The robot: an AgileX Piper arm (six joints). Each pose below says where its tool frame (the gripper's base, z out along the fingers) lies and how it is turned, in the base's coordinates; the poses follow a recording.
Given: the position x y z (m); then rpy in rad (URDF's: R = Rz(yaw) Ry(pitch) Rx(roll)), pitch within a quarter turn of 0, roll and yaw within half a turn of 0.
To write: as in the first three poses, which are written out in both.
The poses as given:
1: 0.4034 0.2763 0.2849 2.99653 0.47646 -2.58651
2: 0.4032 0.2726 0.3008 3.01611 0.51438 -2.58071
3: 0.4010 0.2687 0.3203 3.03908 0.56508 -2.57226
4: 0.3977 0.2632 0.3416 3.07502 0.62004 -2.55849
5: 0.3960 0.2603 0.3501 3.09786 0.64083 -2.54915
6: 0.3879 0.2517 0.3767 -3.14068 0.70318 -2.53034
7: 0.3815 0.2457 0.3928 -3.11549 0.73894 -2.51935
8: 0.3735 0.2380 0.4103 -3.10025 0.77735 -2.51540
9: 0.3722 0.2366 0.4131 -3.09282 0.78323 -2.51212
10: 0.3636 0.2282 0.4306 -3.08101 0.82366 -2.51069
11: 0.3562 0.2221 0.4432 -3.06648 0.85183 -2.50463
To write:
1: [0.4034 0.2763 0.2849], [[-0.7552 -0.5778 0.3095], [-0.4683 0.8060 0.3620], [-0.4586 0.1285 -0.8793]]
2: [0.4032 0.2726 0.3008], [[-0.7372 -0.5799 0.3468], [-0.4631 0.8074 0.3656], [-0.4920 0.1090 -0.8638]]
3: [0.4010 0.2687 0.3203], [[-0.7113 -0.5824 0.3935], [-0.4553 0.8083 0.3733], [-0.5355 0.0864 -0.8401]]
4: [0.3977 0.2632 0.3416], [[-0.6794 -0.5817 0.4473], [-0.4481 0.8116 0.3748], [-0.5811 0.0541 -0.8121]]
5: [0.3960 0.2603 0.3501], [[-0.6650 -0.5795 0.4711], [-0.4476 0.8142 0.3698], [-0.5979 0.0350 -0.8008]]
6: [0.3879 0.2517 0.3767], [[-0.6247 -0.5734 0.5301], [-0.4378 0.8193 0.3704], [-0.6466 -0.0007 -0.7628]]
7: [0.3815 0.2457 0.3928], [[-0.6006 -0.5684 0.5623], [-0.4308 0.8225 0.3712], [-0.6735 -0.0193 -0.7389]]
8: [0.3735 0.2380 0.4103], [[-0.5775 -0.5621 0.5921], [-0.4177 0.8266 0.3772], [-0.7014 -0.0295 -0.7122]]
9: [0.3722 0.2366 0.4131], [[-0.5728 -0.5602 0.5984], [-0.4172 0.8276 0.3755], [-0.7056 -0.0345 -0.7078]]
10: [0.3636 0.2282 0.4306], [[-0.5487 -0.5529 0.6270], [-0.4008 0.8322 0.3831], [-0.7336 -0.0411 -0.6783]]
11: [0.3562 0.2221 0.4432], [[-0.5295 -0.5477 0.6479], [-0.3917 0.8352 0.3860], [-0.7525 -0.0494 -0.6568]]
